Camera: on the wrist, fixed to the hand. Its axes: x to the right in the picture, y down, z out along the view.
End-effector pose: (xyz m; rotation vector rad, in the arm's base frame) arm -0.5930 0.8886 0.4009 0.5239 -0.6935 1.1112
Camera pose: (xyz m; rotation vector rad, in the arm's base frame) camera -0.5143 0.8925 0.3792 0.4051 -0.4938 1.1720
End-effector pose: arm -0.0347 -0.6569 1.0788 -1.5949 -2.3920 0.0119
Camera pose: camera -0.0955 -0.6833 1.1267 -1.5195 -2.2029 -0.1306
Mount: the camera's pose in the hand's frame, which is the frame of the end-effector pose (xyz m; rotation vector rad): 0.0082 -0.0728 -0.0363 0.0204 0.2223 0.0159
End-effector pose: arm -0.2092 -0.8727 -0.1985 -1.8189 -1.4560 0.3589
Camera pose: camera -0.2350 -0.8750 -0.1209 -1.7928 -1.2805 0.1721
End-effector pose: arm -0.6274 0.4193 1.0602 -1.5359 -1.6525 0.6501
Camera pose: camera -0.6404 0.4121 1.1406 -1.5483 -1.4640 0.4837
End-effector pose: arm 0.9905 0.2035 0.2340 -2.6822 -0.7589 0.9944
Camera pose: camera 0.9903 0.2701 0.2814 -2.7244 -0.6792 0.6868
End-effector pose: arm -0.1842 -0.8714 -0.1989 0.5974 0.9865 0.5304
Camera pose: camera -0.2021 -0.9105 -0.2684 0.5731 1.1991 0.6107
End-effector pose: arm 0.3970 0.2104 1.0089 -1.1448 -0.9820 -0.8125
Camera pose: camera 0.3415 0.1579 1.0379 -1.0192 -0.7940 -0.8942
